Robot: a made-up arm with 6 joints. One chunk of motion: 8 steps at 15 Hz.
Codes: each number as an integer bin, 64 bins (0 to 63) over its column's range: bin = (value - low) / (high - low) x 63, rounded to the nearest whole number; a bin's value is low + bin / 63 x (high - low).
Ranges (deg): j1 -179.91..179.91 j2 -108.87..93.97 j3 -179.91..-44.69 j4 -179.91..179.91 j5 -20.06..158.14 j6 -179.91..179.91
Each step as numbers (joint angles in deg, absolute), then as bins.
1 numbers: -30.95 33.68 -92.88 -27.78 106.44 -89.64
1 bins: 26 44 41 27 45 16
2 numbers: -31.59 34.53 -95.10 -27.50 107.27 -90.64
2 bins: 26 45 40 27 45 16
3 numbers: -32.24 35.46 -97.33 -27.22 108.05 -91.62
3 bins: 26 45 38 27 45 15
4 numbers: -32.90 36.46 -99.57 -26.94 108.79 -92.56
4 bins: 26 45 37 27 46 15
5 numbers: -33.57 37.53 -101.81 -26.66 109.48 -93.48
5 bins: 26 45 36 27 46 15
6 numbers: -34.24 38.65 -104.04 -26.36 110.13 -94.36
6 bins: 26 46 35 27 46 15
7 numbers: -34.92 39.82 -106.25 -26.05 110.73 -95.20
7 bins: 25 46 34 27 46 15
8 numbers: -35.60 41.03 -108.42 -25.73 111.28 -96.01
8 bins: 25 47 33 27 46 15
